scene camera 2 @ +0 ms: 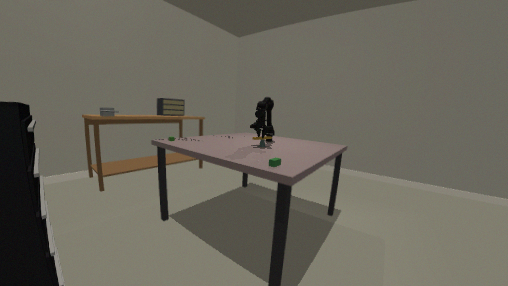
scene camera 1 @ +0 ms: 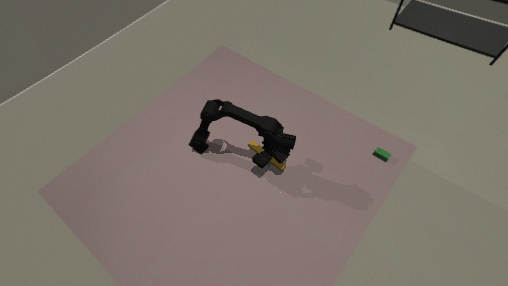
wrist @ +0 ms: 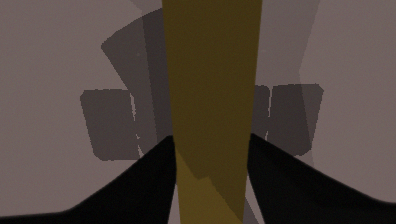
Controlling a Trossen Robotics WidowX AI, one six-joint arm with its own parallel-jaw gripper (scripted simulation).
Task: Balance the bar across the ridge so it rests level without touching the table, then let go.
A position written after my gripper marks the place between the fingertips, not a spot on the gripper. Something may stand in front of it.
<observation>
I see my gripper (wrist: 210,142) and a bar (wrist: 211,59).
</observation>
